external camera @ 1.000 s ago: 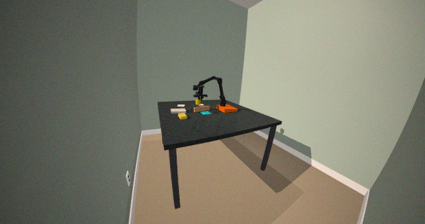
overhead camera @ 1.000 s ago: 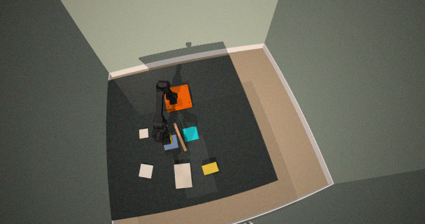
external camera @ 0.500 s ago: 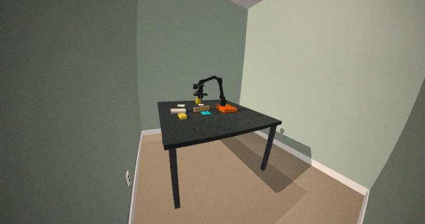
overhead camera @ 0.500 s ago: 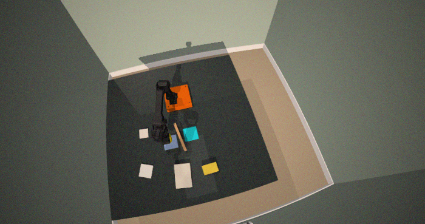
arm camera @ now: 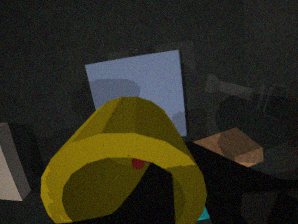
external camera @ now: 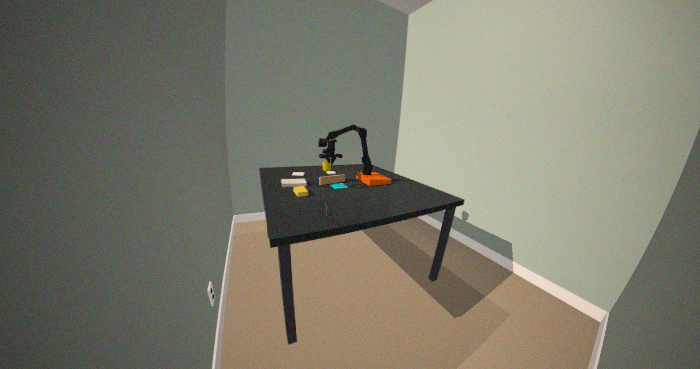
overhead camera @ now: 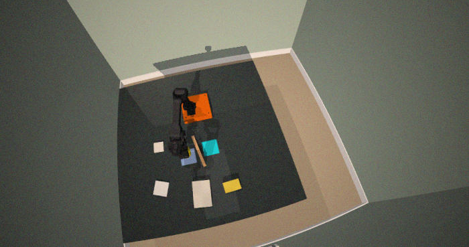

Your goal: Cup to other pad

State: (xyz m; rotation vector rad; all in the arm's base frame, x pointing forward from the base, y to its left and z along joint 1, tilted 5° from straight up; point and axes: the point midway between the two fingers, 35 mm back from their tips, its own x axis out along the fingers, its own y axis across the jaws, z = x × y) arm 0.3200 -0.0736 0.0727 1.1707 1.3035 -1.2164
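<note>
My gripper tip is now 17 cm to the right of the cyan pad, 13 cm above it and 1 cm past it. From my gripper tip the other things lie so: blue pad 13 cm below, 2 cm ahead; then yellow cup 2 cm ahead; then red marble 3 cm ahead, 2 cm to the left, 2 cm below.
</note>
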